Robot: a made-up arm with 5 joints. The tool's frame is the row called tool.
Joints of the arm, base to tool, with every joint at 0 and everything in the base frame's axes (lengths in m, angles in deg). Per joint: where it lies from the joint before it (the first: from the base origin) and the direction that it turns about. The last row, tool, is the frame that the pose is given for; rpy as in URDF.
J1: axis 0 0 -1 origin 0.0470 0.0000 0.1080
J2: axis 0 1 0 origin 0.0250 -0.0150 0.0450
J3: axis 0 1 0 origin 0.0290 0.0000 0.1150
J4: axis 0 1 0 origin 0.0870 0.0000 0.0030
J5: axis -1 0 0 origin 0.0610 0.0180 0.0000
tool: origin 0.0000 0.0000 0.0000 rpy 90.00 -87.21 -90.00
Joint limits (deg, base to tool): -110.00..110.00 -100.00..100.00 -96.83..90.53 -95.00..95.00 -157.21..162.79
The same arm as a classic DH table. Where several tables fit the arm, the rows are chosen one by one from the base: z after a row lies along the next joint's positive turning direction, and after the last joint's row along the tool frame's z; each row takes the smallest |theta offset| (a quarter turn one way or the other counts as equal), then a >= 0, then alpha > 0; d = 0 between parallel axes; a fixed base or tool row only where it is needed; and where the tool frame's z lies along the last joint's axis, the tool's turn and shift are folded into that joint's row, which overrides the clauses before.
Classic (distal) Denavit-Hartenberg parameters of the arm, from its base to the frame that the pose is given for. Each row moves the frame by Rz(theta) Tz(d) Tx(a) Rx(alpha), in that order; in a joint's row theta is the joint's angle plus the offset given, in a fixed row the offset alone. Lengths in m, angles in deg.
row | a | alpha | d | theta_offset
base (fixed) | 0.0470 | 180.00 | 0.0000 | 0.00
J1 | 0.0250 | 90.00 | -0.1530 | 0.00
J2 | 0.1186 | 0.00 | 0.0000 | -75.85
J3 | 0.0871 | 0.00 | 0.0000 | 73.87
J4 | 0.0000 | 90.00 | 0.0030 | -88.03
J5 | 0.0000 | 0.00 | -0.0610 | -2.79
Joint limits (deg, base to tool): -110.00..110.00 -100.00..100.00 -96.83..90.53 -95.00..95.00 -157.21..162.79

